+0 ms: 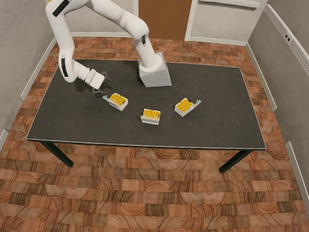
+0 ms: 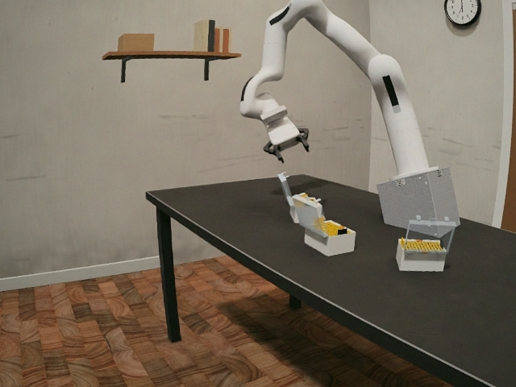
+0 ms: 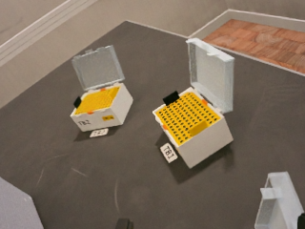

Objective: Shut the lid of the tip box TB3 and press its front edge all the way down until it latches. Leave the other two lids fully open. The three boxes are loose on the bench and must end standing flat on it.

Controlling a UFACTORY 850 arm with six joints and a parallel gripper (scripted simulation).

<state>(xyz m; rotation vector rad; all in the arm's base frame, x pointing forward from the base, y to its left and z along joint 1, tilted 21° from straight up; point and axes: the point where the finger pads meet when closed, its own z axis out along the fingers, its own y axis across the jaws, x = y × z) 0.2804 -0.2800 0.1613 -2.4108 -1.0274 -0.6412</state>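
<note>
My gripper is now 6 cm past the label, 8 cm to the right of it and 21 cm above it. The rest, counted from my hand: box lid (20 cm ahead, 28 cm to the left, 11 cm below); tip box (15 cm ahead, 29 cm to the left, 15 cm below).
</note>
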